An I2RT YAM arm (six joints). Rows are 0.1 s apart.
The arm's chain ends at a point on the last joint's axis. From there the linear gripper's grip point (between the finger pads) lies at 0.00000 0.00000 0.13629 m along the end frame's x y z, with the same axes.
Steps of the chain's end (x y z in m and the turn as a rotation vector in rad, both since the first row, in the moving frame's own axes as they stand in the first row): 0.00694 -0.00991 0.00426 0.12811 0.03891 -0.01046; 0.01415 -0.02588 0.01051 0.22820 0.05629 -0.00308; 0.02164 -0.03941 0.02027 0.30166 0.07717 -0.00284; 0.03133 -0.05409 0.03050 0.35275 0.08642 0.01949; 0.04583 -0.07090 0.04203 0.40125 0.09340 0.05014
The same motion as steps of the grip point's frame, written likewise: 0.01214 -0.02735 0.00304 0.12811 0.03891 -0.01046; 0.02170 -0.05671 0.00676 0.22820 0.05629 -0.00308; 0.03193 -0.07988 0.01372 0.30166 0.07717 -0.00284; 0.04331 -0.10100 0.02161 0.35275 0.08642 0.01949; 0.05955 -0.12372 0.03063 0.40125 0.09340 0.05014
